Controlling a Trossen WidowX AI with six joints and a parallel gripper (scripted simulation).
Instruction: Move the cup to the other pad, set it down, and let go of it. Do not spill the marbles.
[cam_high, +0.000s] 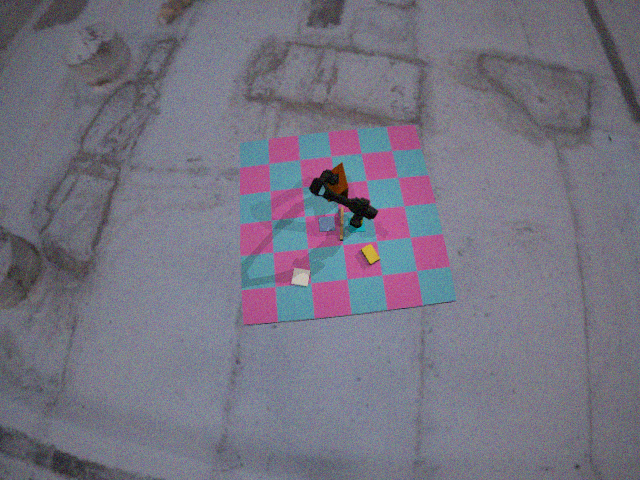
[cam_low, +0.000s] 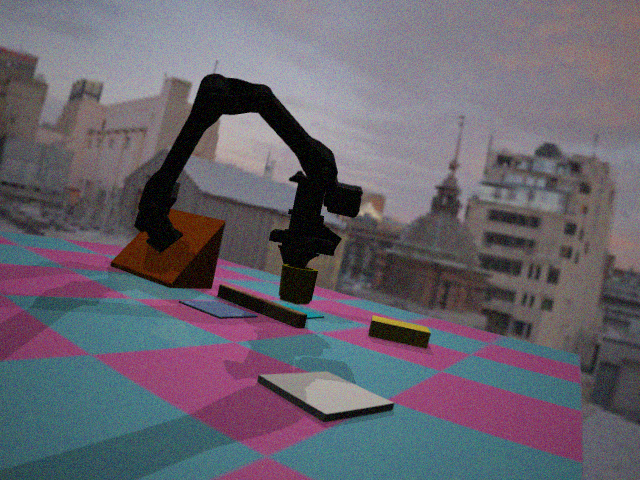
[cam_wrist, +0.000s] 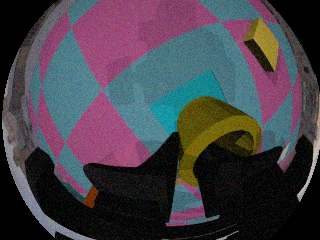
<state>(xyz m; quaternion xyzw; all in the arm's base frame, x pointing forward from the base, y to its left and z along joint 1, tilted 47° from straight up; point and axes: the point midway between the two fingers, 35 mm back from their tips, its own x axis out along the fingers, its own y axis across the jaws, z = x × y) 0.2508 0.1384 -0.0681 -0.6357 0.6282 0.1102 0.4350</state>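
The cyan pad is 6 cm below my gripper tip, 2 cm ahead of it and 1 cm to the right of it. Round my gripper tip: cup (2 cm ahead, 1 cm to the right); then tan bar (11 cm to the right, 5 cm below, 2 cm ahead); then pale blue pad (20 cm to the right, 6 cm below, 2 cm ahead).
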